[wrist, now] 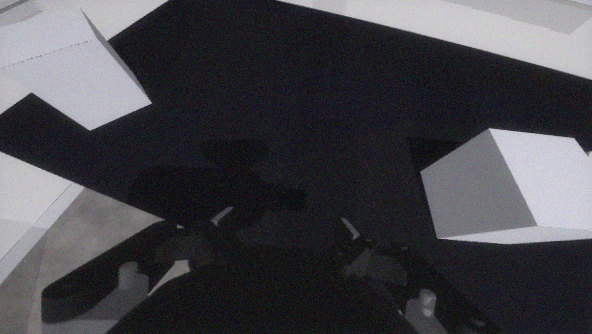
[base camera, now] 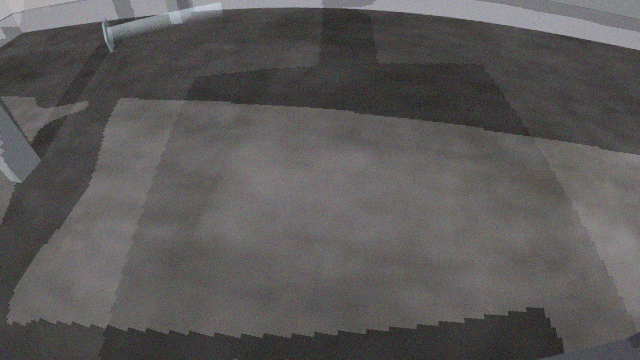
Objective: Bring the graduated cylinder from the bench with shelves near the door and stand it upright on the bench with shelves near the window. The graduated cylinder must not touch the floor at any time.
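Places are measured from the arm's base along level axes (x ahead, y left, z up), in millimetres.
Pixels of known places: gripper, fingertip midpoint: (wrist: 286, 223).
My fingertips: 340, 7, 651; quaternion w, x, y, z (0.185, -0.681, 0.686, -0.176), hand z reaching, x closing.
Behind a point stands the place of what it marks, as x, y, z.
A pale, see-through cylinder with a wide foot, which looks like the graduated cylinder (base camera: 145, 27) @[1010, 472, -359], lies on its side on the floor at the upper left of the base camera view, foot to the left. It does not show in the wrist view. My gripper (wrist: 286, 223) @[340, 7, 651] is open and empty, tilted down over the black bench top (wrist: 325, 95) @[657, -52, 518]. The gripper's dark shadow falls on the bench top in front of the fingers. The gripper does not show in the base camera view.
A white box (wrist: 95, 75) @[553, 349, 602] stands at the left of the bench top and another white box (wrist: 545, 185) @[404, -271, 648] at the right. Floor (wrist: 95, 220) @[406, 1225, -396] shows past the bench edge at lower left. A pale bench leg (base camera: 20, 145) @[511, 540, -342] stands at the base camera's left edge.
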